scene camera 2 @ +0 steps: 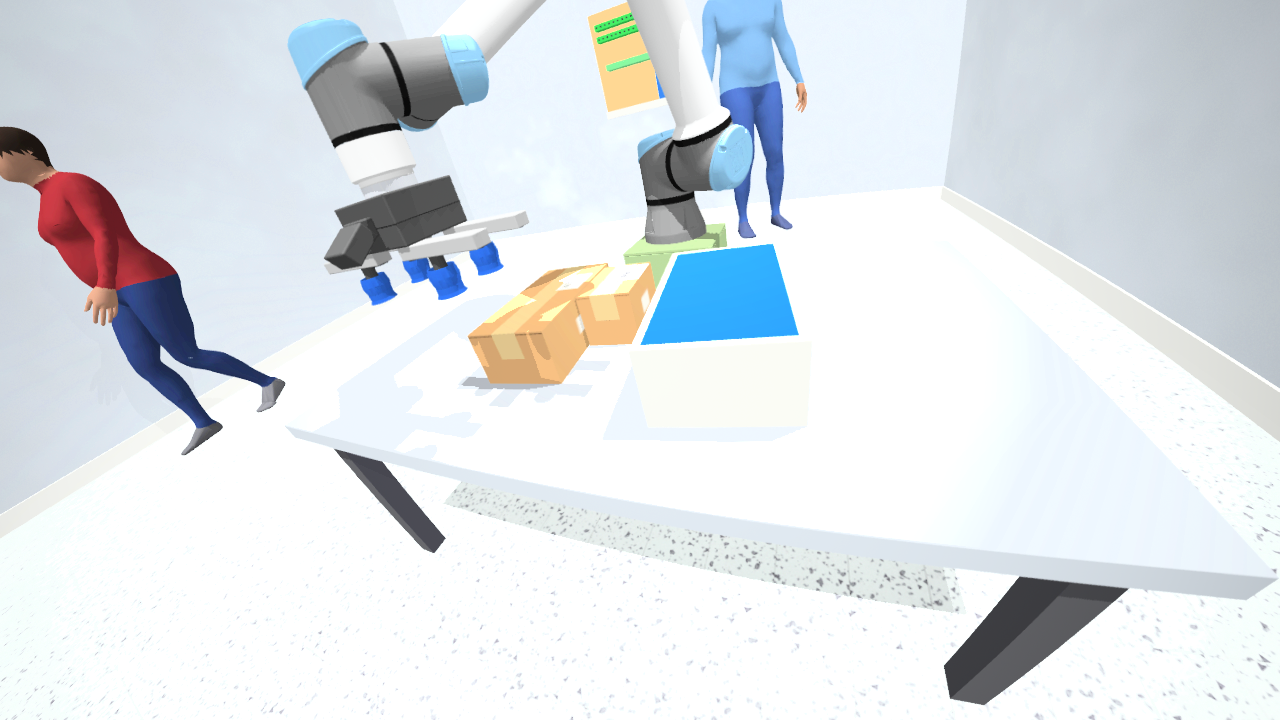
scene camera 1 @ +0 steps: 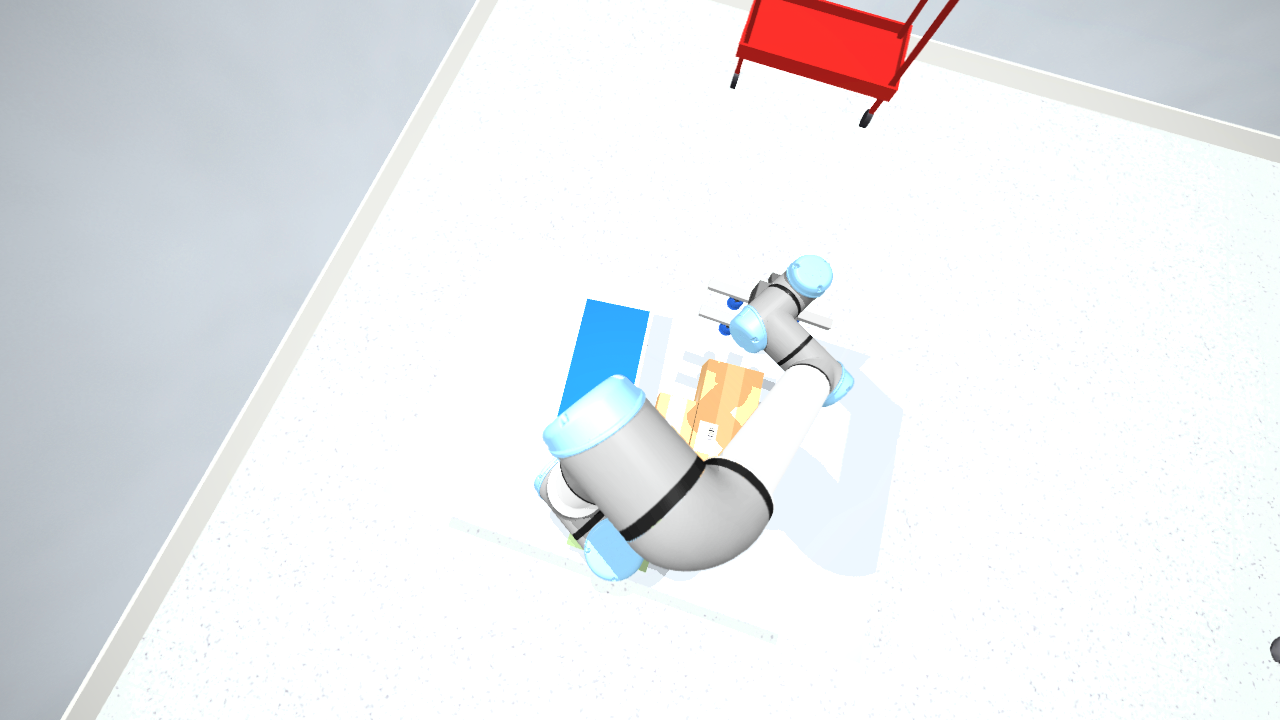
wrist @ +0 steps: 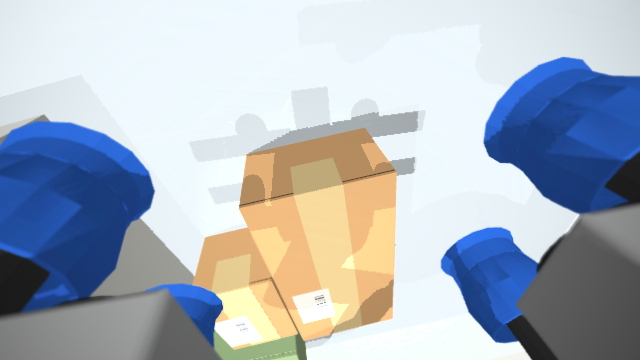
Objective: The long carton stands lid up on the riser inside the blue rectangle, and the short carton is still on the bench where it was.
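Note:
Nothing is being carried by my suction head [scene camera 2: 447,281], which the wrist view shows too, with the suction head [wrist: 77,190] in it. A long carton [scene camera 2: 536,338] [scene camera 1: 727,395] [wrist: 322,212] is there, and my cup is 30 cm from the middle of it. On the table rest a short carton [scene camera 2: 612,306] [scene camera 1: 679,412] [wrist: 230,265] and a white riser [wrist: 144,262].

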